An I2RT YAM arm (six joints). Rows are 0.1 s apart.
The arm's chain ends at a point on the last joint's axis. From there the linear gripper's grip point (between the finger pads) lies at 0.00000 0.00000 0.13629 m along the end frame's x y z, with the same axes.
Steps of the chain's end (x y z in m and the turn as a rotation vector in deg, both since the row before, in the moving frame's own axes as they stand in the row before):
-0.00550, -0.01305, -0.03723, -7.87, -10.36, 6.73
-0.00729, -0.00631, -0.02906, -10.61, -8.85, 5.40
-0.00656, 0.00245, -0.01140, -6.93, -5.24, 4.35
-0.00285, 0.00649, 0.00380, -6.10, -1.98, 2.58
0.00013, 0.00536, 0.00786, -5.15, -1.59, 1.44
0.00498, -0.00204, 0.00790, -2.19, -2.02, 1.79
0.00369, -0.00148, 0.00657, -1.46, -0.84, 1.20
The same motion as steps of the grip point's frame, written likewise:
-0.03097, 0.00403, -0.04072, -7.87, -10.36, 6.73
-0.02929, 0.01766, -0.03300, -10.61, -8.85, 5.40
-0.01959, 0.01838, -0.01296, -6.93, -5.24, 4.35
-0.00787, 0.02086, 0.00295, -6.10, -1.98, 2.58
-0.00380, 0.01754, 0.00726, -5.15, -1.59, 1.44
0.00010, 0.00309, 0.00772, -2.19, -2.02, 1.79
0.00166, 0.00197, 0.00651, -1.46, -0.84, 1.20

